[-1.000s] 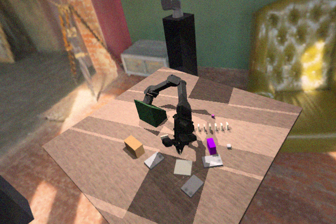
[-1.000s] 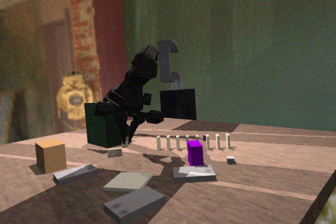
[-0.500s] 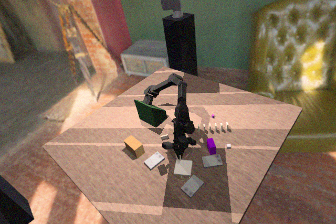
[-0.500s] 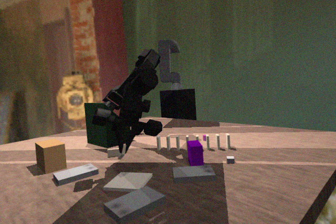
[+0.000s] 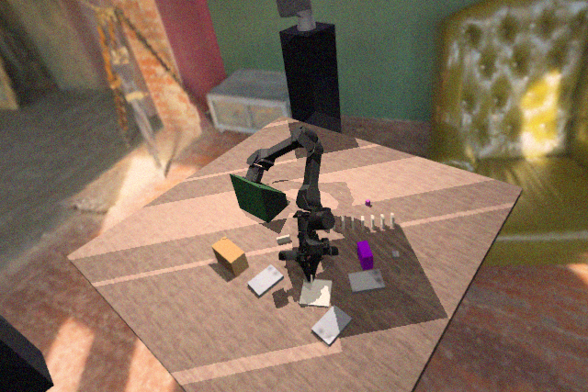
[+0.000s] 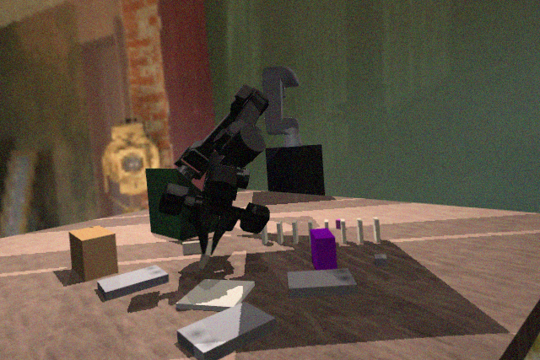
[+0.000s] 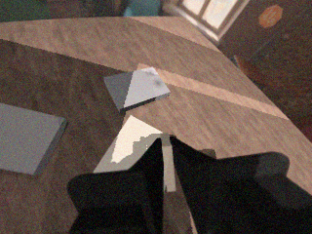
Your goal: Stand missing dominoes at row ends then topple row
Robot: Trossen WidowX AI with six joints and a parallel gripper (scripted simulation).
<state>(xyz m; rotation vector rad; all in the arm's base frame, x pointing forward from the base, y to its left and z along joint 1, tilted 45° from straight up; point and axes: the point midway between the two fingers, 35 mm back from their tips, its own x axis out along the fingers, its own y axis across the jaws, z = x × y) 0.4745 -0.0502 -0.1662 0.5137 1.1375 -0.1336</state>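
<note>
Now: the white slab 1 cm to the left of my gripper tip and 7 cm below it. From my gripper tip the other things lie so: purple block: 4 cm ahead, 22 cm to the left, 4 cm below; tan box: 32 cm behind, 10 cm to the right, 3 cm below; small grey cube: 11 cm ahead, 30 cm to the left, 7 cm below.
</note>
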